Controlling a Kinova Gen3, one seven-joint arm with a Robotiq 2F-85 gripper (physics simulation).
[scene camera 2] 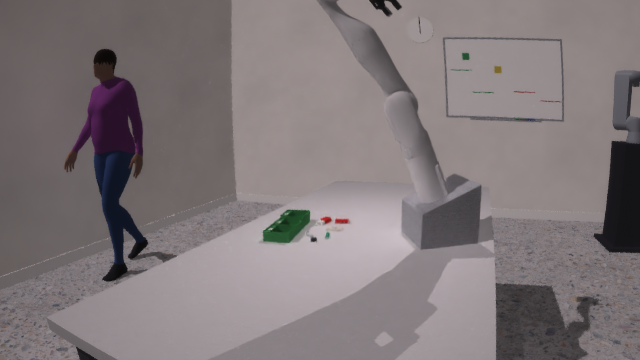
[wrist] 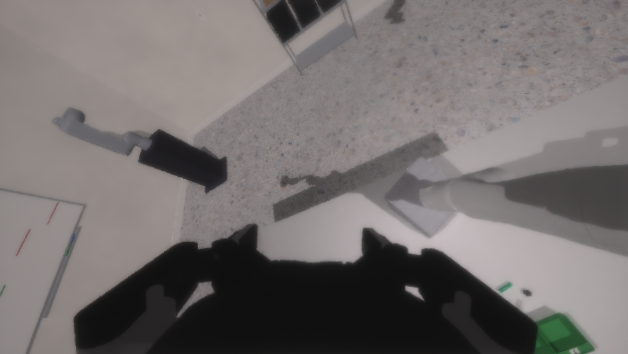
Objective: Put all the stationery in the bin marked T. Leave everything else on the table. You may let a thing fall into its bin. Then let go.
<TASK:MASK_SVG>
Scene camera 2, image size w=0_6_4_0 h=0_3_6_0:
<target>green divided tray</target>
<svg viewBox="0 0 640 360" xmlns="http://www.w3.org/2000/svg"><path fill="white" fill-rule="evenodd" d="M310 210L285 211L278 220L263 231L263 241L290 243L310 222Z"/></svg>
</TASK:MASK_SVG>
